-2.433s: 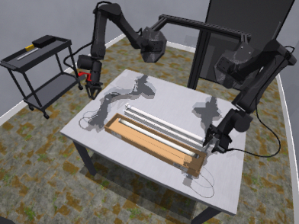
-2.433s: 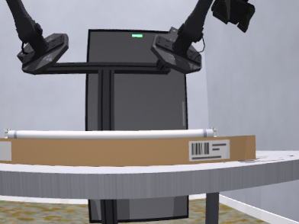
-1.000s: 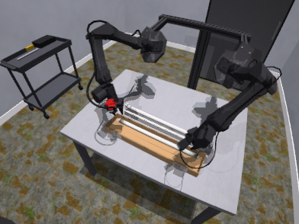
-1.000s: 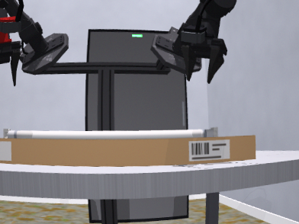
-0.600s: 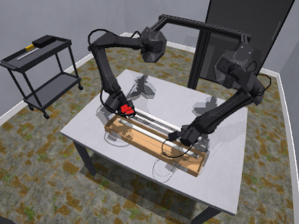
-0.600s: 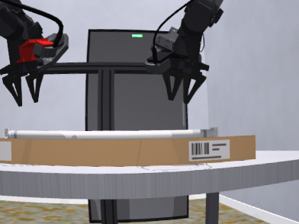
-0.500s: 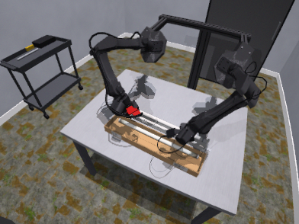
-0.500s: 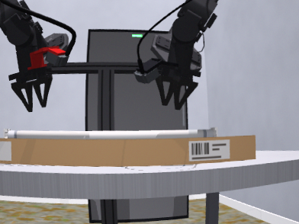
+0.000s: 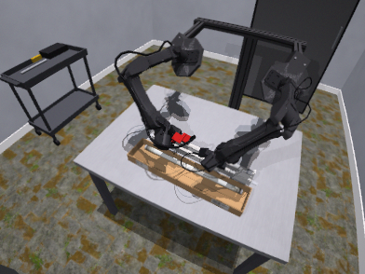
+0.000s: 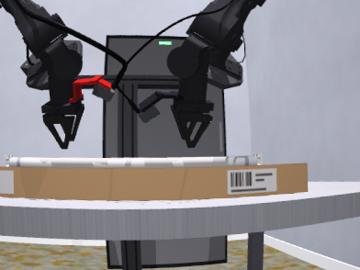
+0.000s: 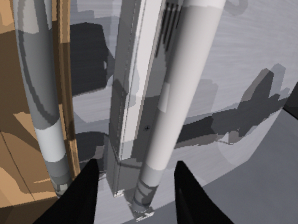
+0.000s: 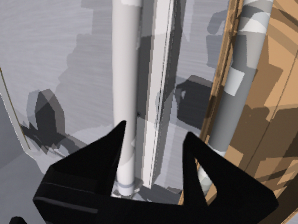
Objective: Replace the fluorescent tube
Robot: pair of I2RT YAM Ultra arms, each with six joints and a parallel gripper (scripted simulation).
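Now: the LED tube 130 mm to the right of my left hand, 60 mm behind it and 50 mm below it. Also, from my left hand: light fixture (130 mm to the right, 60 mm below, 60 mm behind); then carton (140 mm to the right, 90 mm below, 90 mm ahead); then old fluorescent tube (140 mm to the right, 100 mm below, 40 mm ahead).
My right gripper is now 130 mm to the right of the LED tube, 50 mm past it and 50 mm above it. Round my right hand: light fixture: 130 mm to the left, 60 mm below, 50 mm behind; then carton: 120 mm to the left, 100 mm ahead, 90 mm below; then old fluorescent tube: 120 mm to the left, 90 mm below, 50 mm ahead.
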